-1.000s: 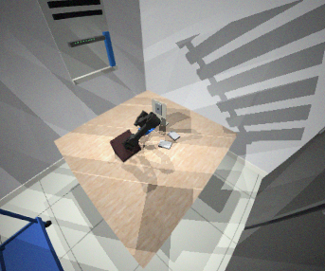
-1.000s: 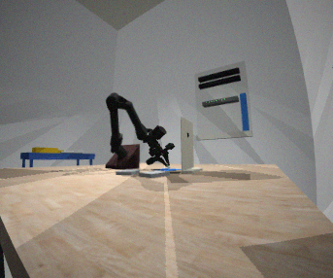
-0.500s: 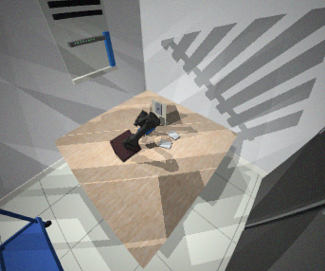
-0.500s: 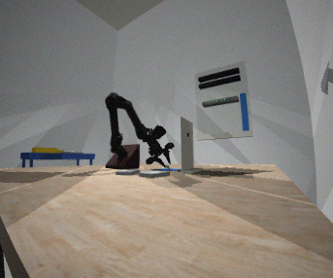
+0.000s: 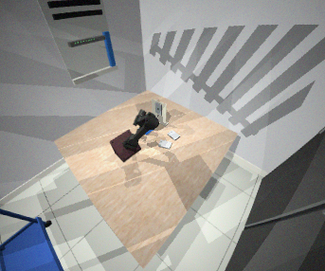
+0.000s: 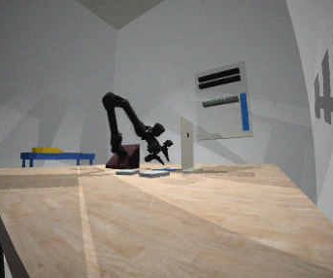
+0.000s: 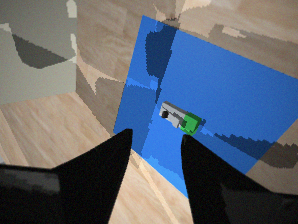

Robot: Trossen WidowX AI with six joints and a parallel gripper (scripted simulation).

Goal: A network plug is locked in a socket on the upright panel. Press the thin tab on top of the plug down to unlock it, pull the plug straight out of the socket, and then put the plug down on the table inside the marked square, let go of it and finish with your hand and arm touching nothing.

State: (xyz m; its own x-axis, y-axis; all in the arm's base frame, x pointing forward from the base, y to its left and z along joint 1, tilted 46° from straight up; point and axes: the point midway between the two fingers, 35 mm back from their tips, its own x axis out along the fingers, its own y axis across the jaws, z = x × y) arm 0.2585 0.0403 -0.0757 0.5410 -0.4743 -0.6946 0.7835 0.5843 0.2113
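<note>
My gripper tip is 3 cm above the plug. Also, from my gripper tip: upright panel (16 cm ahead, 3 cm to the right, 8 cm above); blue marked square (1 cm ahead, 3 cm below).
</note>
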